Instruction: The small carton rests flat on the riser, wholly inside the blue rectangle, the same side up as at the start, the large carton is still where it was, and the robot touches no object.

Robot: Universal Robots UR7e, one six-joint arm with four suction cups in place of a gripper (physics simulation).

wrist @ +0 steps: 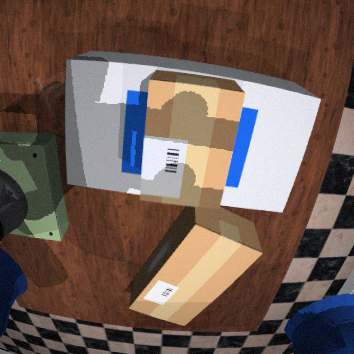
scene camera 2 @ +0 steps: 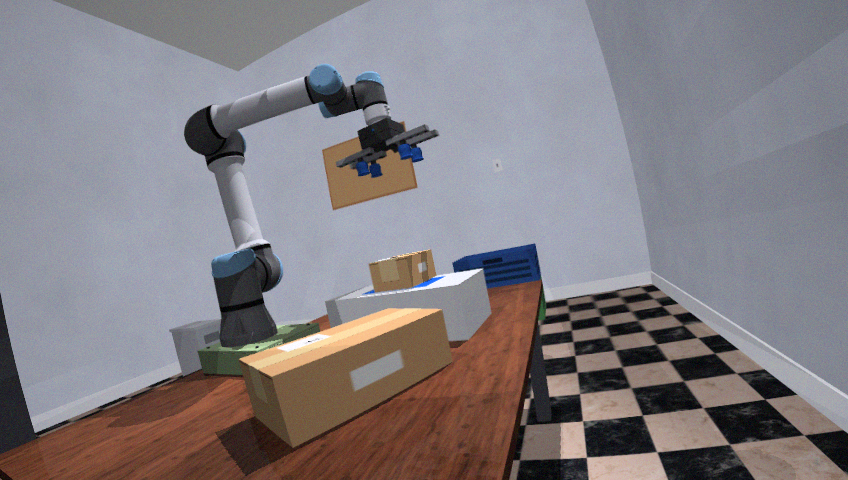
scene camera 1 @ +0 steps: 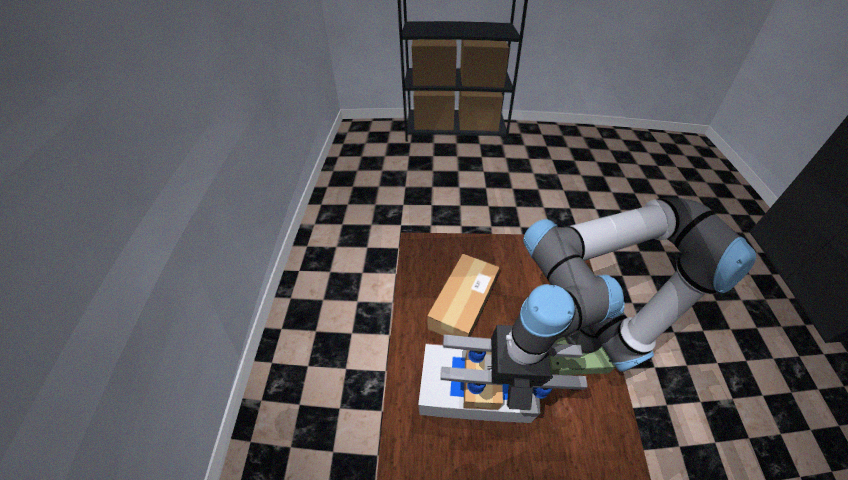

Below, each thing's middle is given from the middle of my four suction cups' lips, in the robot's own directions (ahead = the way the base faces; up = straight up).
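My suction cup is 3 cm short of the small carton [scene camera 2: 404, 271], 30 cm above it and 8 cm to the left of it. Counting from my suction cup again, there's the white riser [scene camera 2: 463, 297], which is 10 cm to the right, 4 cm ahead and 39 cm below, and the large carton [scene camera 2: 299, 390], which is 42 cm to the right, 14 cm ahead and 40 cm below.
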